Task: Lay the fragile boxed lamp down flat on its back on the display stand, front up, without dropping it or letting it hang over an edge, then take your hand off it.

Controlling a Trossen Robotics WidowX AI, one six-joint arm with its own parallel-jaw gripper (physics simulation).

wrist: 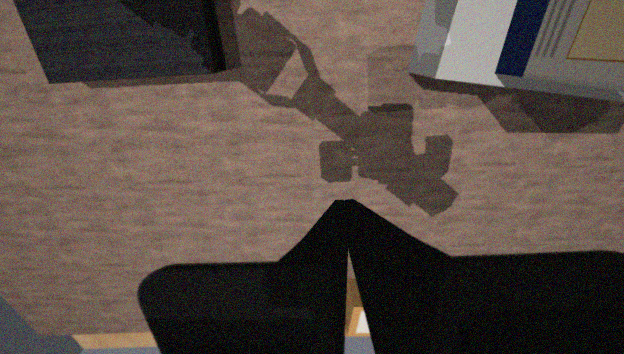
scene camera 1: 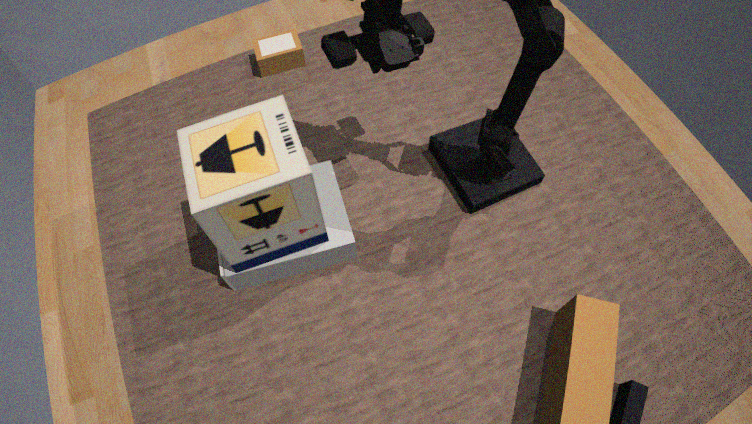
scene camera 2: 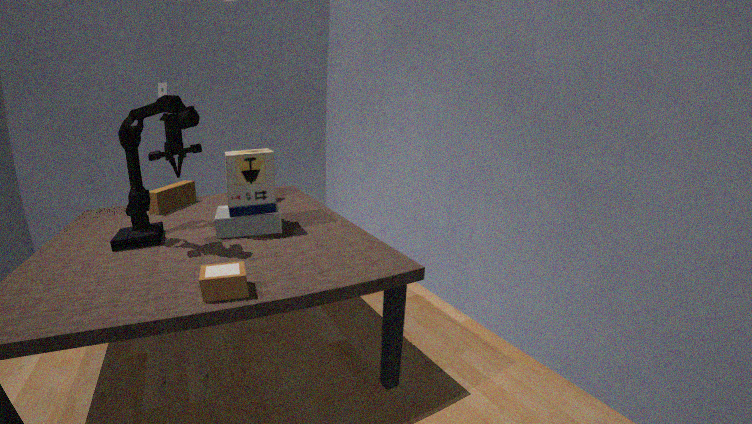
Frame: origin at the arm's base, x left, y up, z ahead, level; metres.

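Where they show: gripper, fingertip midpoint: (wrist: 344,209) (scene camera 1: 374,71) (scene camera 2: 178,177); arm's base, link origin: (scene camera 1: 493,168) (scene camera 2: 141,228).
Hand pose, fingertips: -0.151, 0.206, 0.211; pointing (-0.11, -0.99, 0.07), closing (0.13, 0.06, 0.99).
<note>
Each offset is from my fingertips to the top centre of the thing, as dx, dy, dz.
The boxed lamp {+0.139, +0.054, +0.257} (scene camera 1: 234,158) (scene camera 2: 250,179) (wrist: 575,70) is a large white and grey carton on the pale display stand (scene camera 1: 337,210) (scene camera 2: 250,225) (wrist: 480,40). A big yellow lamp picture and a barcode face up. The side pictures in both scene views show the lamp upside down, above a dark blue band at the bottom. The box's base looks within the stand's edges, close to the left edge in scene camera 1, with a bare strip at right. My gripper (scene camera 2: 177,175) (wrist: 344,209) is shut and empty, pointing down above the table, beside the box and apart from it.
A small orange block with a white top {-0.375, -0.182, +0.146} (scene camera 1: 279,55) (scene camera 2: 223,284) stands near a table edge. A long orange block {+0.618, -0.132, -0.151} (scene camera 1: 592,363) (scene camera 2: 173,197) stands elsewhere on the table. A dark block {+0.695, -0.192, -0.233} (scene camera 1: 629,402) is beside it. My arm's black base (scene camera 1: 484,168) (scene camera 2: 137,237) stands beside the stand.
</note>
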